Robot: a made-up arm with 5 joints.
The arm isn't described. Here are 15 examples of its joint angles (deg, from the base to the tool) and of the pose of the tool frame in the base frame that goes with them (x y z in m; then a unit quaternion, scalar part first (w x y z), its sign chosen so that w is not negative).
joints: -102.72 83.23 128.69 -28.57 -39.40
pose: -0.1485 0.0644 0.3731 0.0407 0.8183 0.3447 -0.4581
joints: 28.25 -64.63 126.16 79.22 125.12
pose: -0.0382 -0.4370 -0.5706 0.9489 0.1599 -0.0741 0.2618
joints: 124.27 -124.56 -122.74 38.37 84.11
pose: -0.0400 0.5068 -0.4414 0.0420 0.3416 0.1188 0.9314
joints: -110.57 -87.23 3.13 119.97 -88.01
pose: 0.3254 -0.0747 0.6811 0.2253 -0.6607 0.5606 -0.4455
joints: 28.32 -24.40 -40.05 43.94 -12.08
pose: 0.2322 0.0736 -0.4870 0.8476 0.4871 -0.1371 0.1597
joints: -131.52 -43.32 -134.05 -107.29 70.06
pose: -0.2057 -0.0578 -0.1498 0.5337 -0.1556 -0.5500 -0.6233
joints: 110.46 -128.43 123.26 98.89 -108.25
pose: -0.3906 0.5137 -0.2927 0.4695 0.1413 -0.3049 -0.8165
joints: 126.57 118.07 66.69 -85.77 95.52
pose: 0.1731 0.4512 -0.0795 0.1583 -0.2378 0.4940 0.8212
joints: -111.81 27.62 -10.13 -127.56 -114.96
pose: -0.5011 -0.2227 -0.0526 0.6933 0.1412 0.0025 -0.7066
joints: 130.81 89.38 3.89 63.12 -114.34
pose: -0.1292 0.0160 0.3904 0.8143 -0.2240 -0.3720 0.3852
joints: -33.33 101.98 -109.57 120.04 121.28
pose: -0.2223 0.2830 0.2135 0.0438 0.8896 -0.0136 -0.4545
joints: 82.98 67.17 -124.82 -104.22 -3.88
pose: -0.2878 -0.2055 -0.3172 0.2590 0.3245 0.7687 0.4865
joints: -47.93 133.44 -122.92 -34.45 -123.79
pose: -0.1210 -0.5238 0.0912 0.6830 -0.0007 -0.7289 0.0473
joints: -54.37 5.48 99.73 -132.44 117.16
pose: -0.3864 -0.5763 0.0220 0.6984 0.3555 0.5797 -0.2231
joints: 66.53 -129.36 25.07 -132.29 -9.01
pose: 0.3493 0.4558 -0.4694 0.4448 0.4811 -0.3667 0.6605
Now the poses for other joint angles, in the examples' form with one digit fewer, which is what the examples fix.
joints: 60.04 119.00 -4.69 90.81 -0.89
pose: -0.490 0.460 -0.066 0.239 0.101 0.476 -0.840
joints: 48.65 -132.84 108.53 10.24 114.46
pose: -0.300 -0.257 -0.220 0.963 -0.190 0.190 0.019
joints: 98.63 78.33 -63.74 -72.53 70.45
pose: -0.418 0.438 -0.253 0.543 0.836 -0.015 -0.081
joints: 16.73 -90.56 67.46 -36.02 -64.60
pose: -0.122 0.111 -0.098 0.181 0.006 0.540 -0.822
